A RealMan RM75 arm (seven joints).
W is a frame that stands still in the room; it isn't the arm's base.
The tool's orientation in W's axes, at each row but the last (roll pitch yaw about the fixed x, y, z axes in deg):
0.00 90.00 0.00
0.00 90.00 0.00
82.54 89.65 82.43
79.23 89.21 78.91
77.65 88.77 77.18
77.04 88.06 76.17
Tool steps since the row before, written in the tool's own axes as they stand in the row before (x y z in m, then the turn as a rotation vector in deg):
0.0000 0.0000 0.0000 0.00 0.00 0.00
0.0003 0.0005 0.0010 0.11 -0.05 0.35
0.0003 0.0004 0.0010 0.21 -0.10 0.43
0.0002 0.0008 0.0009 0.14 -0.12 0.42
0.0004 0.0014 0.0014 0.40 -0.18 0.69
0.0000 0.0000 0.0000 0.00 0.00 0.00
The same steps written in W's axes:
0.0000 0.0000 0.0000 0.00 0.00 0.00
0.0010 0.0005 -0.0003 0.35 -0.05 -0.11
0.0010 0.0004 -0.0003 0.43 -0.10 -0.21
0.0009 0.0008 -0.0002 0.42 -0.12 -0.14
0.0014 0.0014 -0.0004 0.69 -0.18 -0.40
0.0000 0.0000 0.0000 0.00 0.00 0.00

